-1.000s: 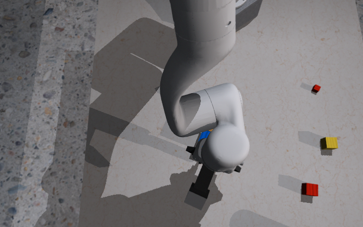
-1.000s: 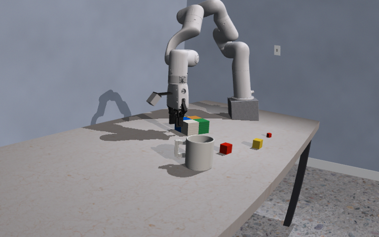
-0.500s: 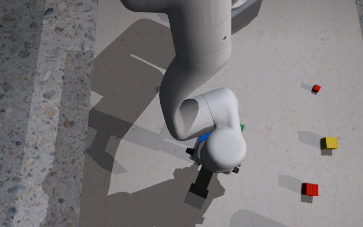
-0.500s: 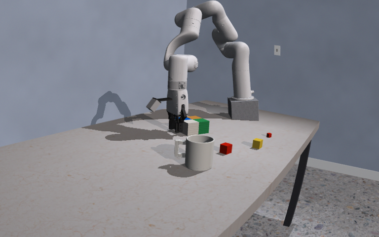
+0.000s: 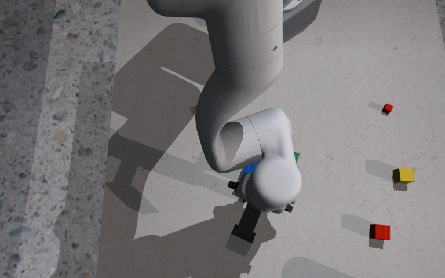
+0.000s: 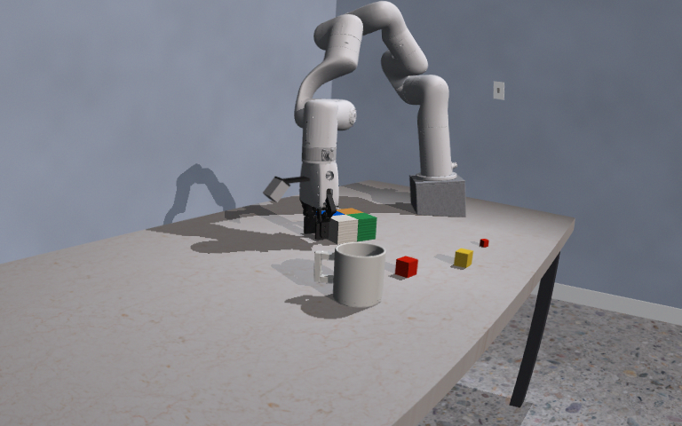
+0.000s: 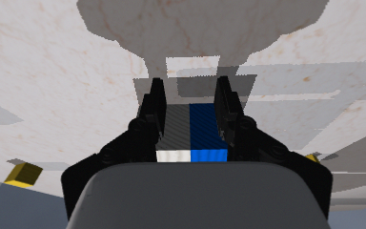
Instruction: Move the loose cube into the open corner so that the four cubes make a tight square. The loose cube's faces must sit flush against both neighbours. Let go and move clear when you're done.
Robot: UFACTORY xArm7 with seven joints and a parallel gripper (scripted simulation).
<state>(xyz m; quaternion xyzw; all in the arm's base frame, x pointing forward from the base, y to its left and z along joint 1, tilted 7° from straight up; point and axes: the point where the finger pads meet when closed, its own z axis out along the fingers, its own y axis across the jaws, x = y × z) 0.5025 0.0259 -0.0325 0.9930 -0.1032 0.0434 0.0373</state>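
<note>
Right now the white cube is 40 mm behind my hand and 40 mm to the left of it. Round my hand: small yellow cube: 190 mm behind, 150 mm to the right, 20 mm below; then red cube: 20 mm ahead, 280 mm to the left, 10 mm below.
</note>
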